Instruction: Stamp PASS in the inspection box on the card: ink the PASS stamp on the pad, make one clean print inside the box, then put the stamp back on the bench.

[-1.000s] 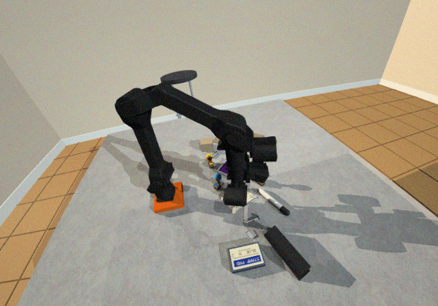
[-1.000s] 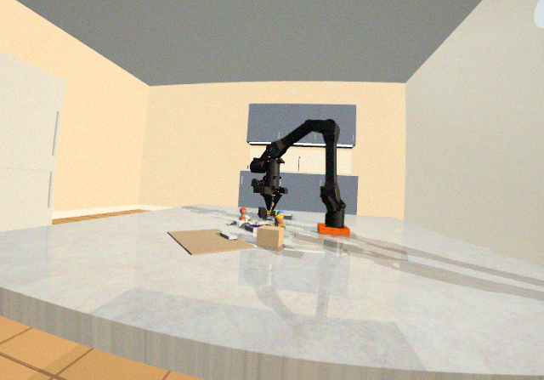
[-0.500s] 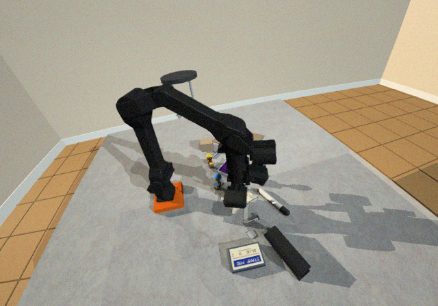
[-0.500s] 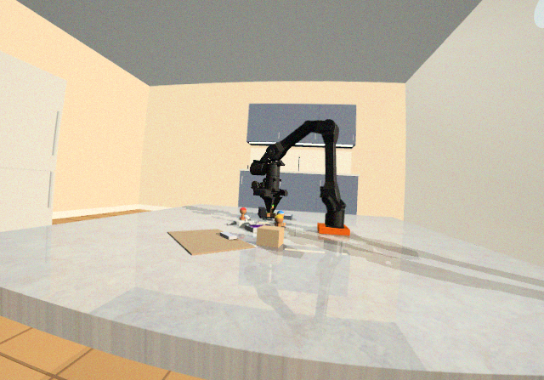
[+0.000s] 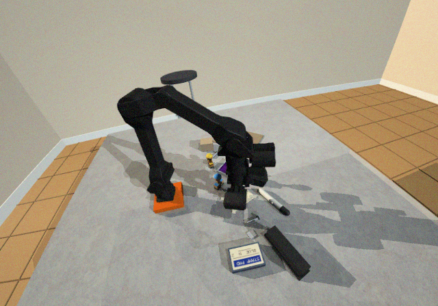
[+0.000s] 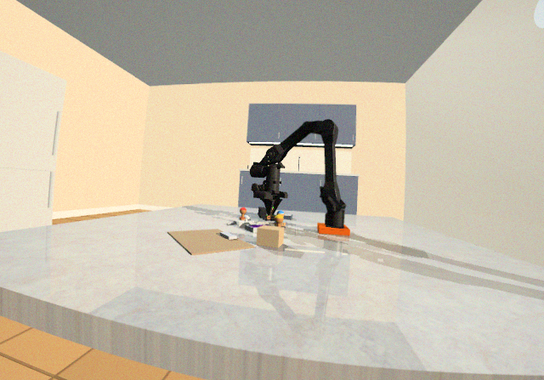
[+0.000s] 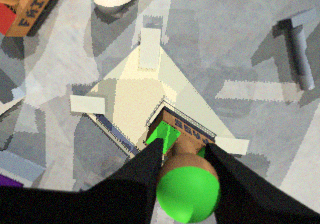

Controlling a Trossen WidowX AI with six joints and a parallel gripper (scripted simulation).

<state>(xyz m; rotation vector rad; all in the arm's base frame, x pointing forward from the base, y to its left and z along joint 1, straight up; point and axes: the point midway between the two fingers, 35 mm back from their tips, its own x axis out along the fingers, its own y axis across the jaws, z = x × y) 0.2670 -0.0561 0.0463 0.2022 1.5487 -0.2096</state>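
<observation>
Right now the cream card is 10 mm to the left of my gripper tip and 40 mm below it. The rest, counted from my gripper tip: blue-knobbed stamp (60 mm behind, 80 mm to the left, 10 mm below); then green-knobbed stamp (right at my gripper tip); then red-knobbed stamp (90 mm ahead, 70 mm to the left, 10 mm below).
</observation>
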